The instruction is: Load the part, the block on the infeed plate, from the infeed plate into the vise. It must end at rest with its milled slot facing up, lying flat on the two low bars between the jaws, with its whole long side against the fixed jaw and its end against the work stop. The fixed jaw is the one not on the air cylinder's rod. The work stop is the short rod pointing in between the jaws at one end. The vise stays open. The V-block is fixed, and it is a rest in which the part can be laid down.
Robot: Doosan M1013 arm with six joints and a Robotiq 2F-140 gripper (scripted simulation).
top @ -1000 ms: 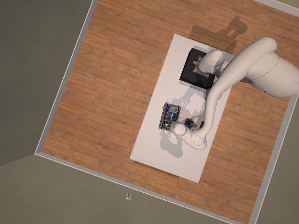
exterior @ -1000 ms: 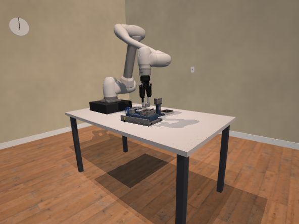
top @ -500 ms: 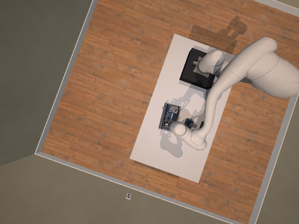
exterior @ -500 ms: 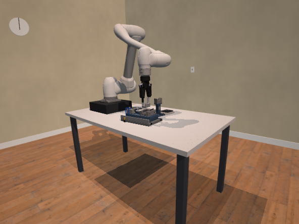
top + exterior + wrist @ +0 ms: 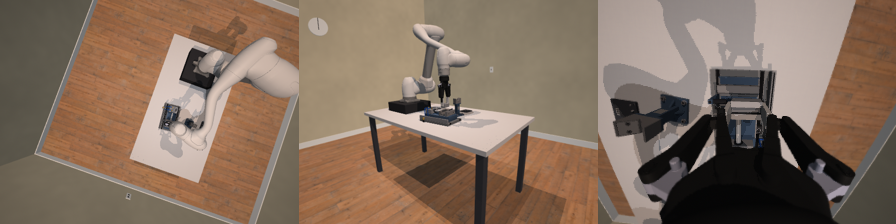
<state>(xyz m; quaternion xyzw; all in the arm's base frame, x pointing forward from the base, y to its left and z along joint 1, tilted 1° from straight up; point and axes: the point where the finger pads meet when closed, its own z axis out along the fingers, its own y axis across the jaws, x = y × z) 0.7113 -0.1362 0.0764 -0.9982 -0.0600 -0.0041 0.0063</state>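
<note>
My hand is 70 mm past the vise base, 10 mm to the right of it and 130 mm above it. From my hand the other things lie so: part (20 mm below).
</note>
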